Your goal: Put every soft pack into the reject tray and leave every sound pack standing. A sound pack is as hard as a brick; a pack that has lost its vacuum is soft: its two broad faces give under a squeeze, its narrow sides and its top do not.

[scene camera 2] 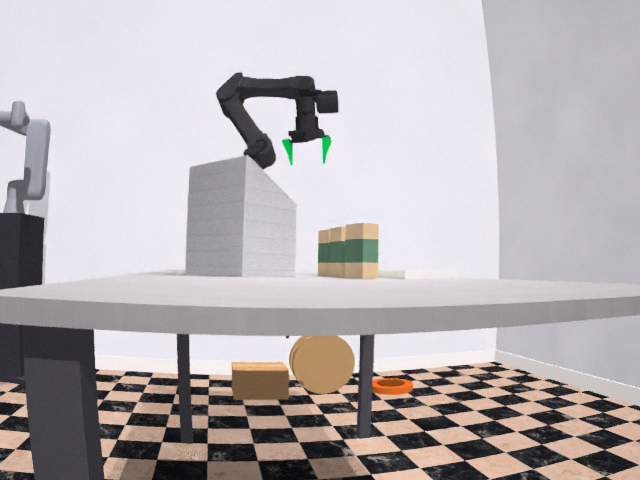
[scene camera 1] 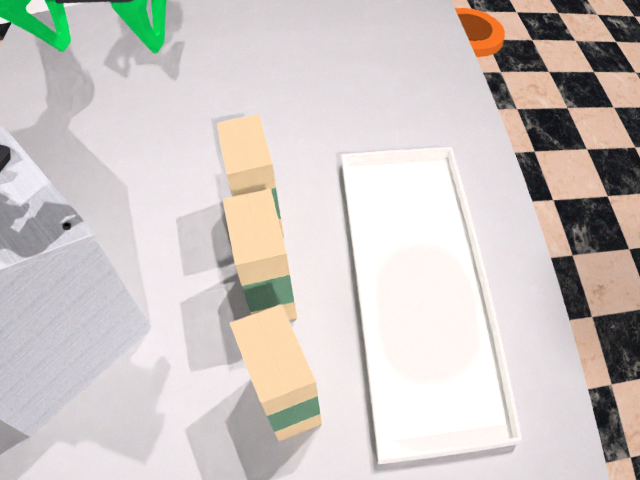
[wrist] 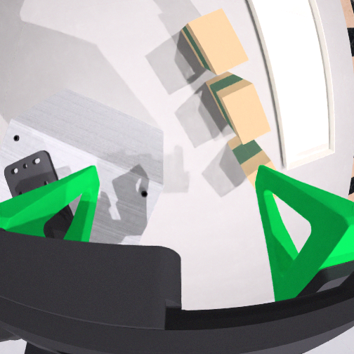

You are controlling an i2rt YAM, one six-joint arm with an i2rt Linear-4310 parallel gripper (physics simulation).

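Places are measured from the arm's base along level axes (x ahead, y left, z up), in centimetres.
Pixels of known places: gripper, fingertip midpoint: [scene camera 2: 307, 164] [scene camera 1: 110, 46]; arm's base at its link origin: [scene camera 2: 242, 185].
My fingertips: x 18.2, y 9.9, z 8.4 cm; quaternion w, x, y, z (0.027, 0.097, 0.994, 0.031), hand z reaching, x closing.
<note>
Ahead of a thing's pixels: the offset from my fingertips to its middle.
Three tan packs with green bands stand upright in a row. In scene camera 1, the near pack @(dx +13.7, dy -17.4, dz -26.0 cm) [scene camera 1: 273, 351] [scene camera 2: 361, 250] [wrist: 217, 42] stands slightly turned, the middle pack @(dx +10.5, dy -4.4, dz -26.0 cm) [scene camera 1: 256, 227] [scene camera 2: 337, 251] [wrist: 245, 112] stands behind it, and the far pack @(dx +7.8, dy +6.5, dz -26.0 cm) [scene camera 1: 245, 142] [scene camera 2: 323, 252] [wrist: 248, 152] is partly hidden by the middle one. Their faces look flat; softness cannot be told by sight. The white reject tray @(dx +28.3, dy -3.1, dz -31.9 cm) [scene camera 1: 423, 206] [scene camera 2: 429, 274] [wrist: 300, 90] lies to their right and holds no pack. My gripper [scene camera 1: 109, 50] [scene camera 2: 308, 163] [wrist: 176, 174] is open and empty, high above the table, left of the far pack.
The grey pedestal [scene camera 1: 67, 330] [scene camera 2: 217, 222] [wrist: 115, 120] of the arm stands left of the row. The table's right edge runs beyond the tray. An orange ring [scene camera 1: 493, 47] [scene camera 2: 392, 390] and a brown box [scene camera 2: 260, 382] lie on the floor.
</note>
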